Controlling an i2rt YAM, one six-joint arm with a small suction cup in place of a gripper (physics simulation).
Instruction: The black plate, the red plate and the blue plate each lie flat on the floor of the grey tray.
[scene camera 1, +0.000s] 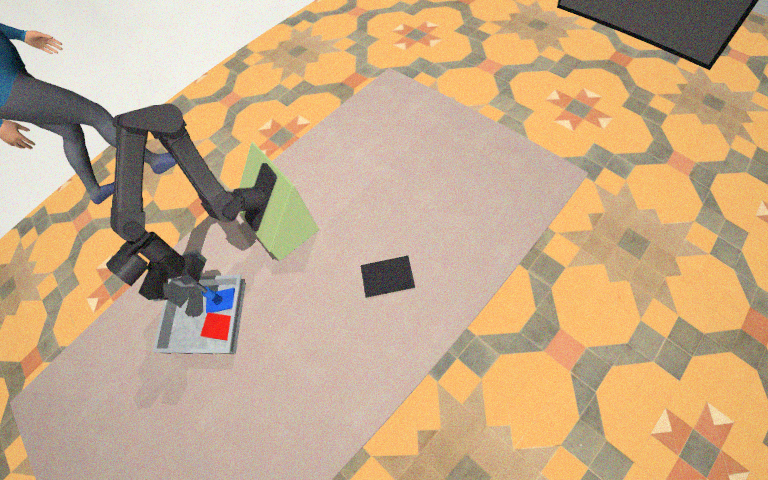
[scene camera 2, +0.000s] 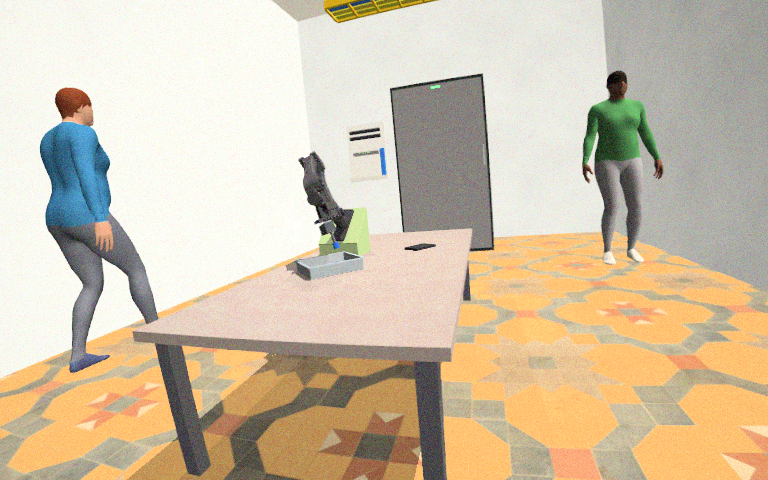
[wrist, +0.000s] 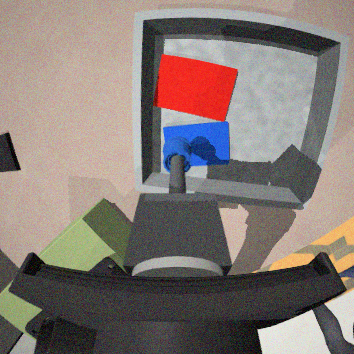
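Seen in the pictures: hand, its tool point: (scene camera 1: 211, 295) (scene camera 2: 337, 248) (wrist: 176, 148); arm's base, origin of its link: (scene camera 1: 261, 198) (scene camera 2: 343, 225).
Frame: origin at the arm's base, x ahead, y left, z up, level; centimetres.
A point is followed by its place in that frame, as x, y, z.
The grey tray (scene camera 1: 182, 333) @(10.4, -43.0, -15.2) (scene camera 2: 327, 268) @(16.6, -44.4, -12.3) (wrist: 138, 105) @(18.1, -25.7, -10.5) stands at the table's left end. The red plate (scene camera 1: 215, 326) @(16.1, -32.9, -14.2) (wrist: 194, 86) @(16.5, -32.2, -14.3) and the blue plate (scene camera 1: 225, 300) @(11.1, -26.6, -14.3) (wrist: 214, 138) @(9.2, -30.8, -14.3) lie flat on its floor, side by side. The black plate (scene camera 1: 388, 275) @(36.7, 14.9, -14.5) (scene camera 2: 419, 247) @(37.6, 9.8, -14.5) (wrist: 6, 152) @(34.1, 10.4, -14.5) lies flat on the table top, far from the tray. My suction cup (scene camera 1: 216, 299) @(11.6, -27.4, -7.3) (scene camera 2: 336, 245) (wrist: 176, 153) hangs a little above the blue plate's near corner, apart from it, and holds nothing; its shadow falls on the plate.
A green wedge-shaped block (scene camera 1: 287, 219) @(10.4, 2.2, -1.6) (scene camera 2: 358, 230) @(9.8, -2.3, -2.8) (wrist: 77, 239) @(8.5, -5.4, -6.2) stands just behind the tray, next to the arm's elbow. A person in a green top (scene camera 2: 608, 162) walks at the far right of the room, away from the table. A grey door (scene camera 2: 441, 162) is in the back wall.
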